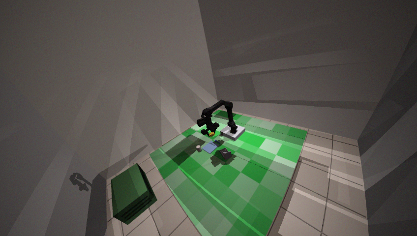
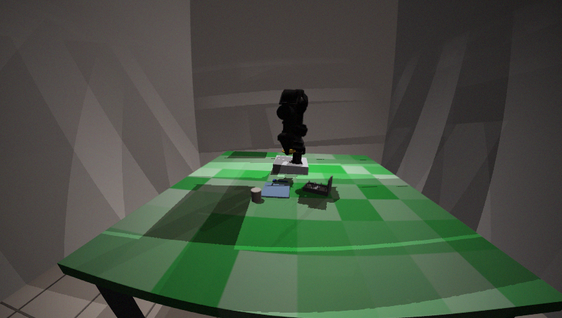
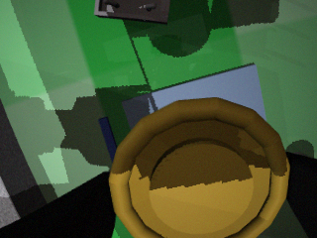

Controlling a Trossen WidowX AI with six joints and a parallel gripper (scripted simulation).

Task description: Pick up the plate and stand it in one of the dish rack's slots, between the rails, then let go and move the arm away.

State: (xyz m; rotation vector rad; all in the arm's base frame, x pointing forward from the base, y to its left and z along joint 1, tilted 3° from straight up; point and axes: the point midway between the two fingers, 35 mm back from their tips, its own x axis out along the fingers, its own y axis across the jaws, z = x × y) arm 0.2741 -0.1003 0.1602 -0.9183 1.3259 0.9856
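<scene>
The grey dish rack lies 30 mm ahead of my gripper tip, 140 mm to the left of it and 160 mm below it. The rest, counted from my gripper tip: blue spoon: 100 mm behind, 40 mm to the right, 180 mm below; yellow-brown plate: 10 mm above; blue mat: 60 mm to the right, 180 mm below.
</scene>
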